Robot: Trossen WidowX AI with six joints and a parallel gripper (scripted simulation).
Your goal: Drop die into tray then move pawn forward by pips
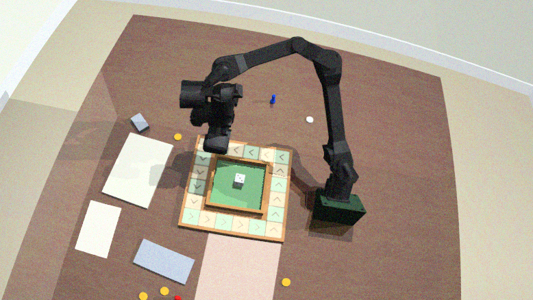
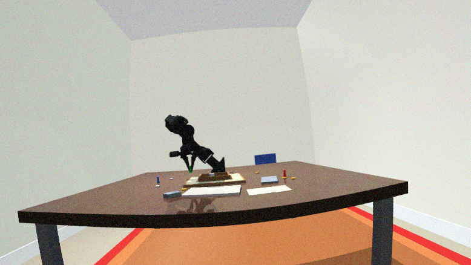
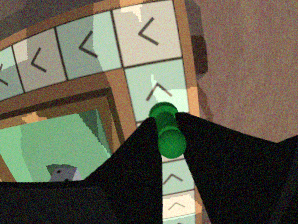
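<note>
Right now my gripper tip is 10 cm to the right of the white die, 7 cm past it and 4 cm above it. From my gripper tip the other things lie so: green dice tray: 11 cm to the left, 7 cm behind, 6 cm below; then green pawn: 1 cm above; then blue pawn: 21 cm to the right, 14 cm behind, 5 cm below.
</note>
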